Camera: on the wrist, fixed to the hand. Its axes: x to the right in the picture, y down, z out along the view.
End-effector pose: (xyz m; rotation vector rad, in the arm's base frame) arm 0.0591 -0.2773 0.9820 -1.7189 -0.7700 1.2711
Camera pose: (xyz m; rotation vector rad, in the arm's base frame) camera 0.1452 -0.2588 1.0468 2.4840 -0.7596 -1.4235
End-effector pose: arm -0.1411 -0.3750 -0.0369 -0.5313 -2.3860 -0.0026
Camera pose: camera -0.1212 -0.4433 0.0461 -2.0815 -1.1354 0.1797
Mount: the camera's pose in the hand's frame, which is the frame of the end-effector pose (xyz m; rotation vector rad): 0.0129 -0.0666 -0.0858 -0.3042 0.3907 1.5128
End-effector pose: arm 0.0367 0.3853 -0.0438 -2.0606 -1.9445 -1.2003
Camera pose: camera -0.0639 0.3632 -0.0069 -2.2044 0.1891 -1.2024
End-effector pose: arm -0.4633 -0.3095 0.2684 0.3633 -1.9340 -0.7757
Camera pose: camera -0.3991 -0.3977 0.2605 -0.9883 -1.1695 0.0604
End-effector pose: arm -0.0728 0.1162 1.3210 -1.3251 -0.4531 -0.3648
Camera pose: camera -0.0858 0.0184 1.3682 -1.4843 0.9791 0.5991
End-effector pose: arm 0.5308 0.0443 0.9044 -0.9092 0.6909 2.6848
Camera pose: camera 0.5881 0.0597 0.8125 0.5333 -0.6185 -1.5906
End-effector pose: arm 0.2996 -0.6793 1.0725 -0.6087 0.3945 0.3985
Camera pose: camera 0.3215 -0.7790 1.0331 -0.5868 1.1676 1.8209
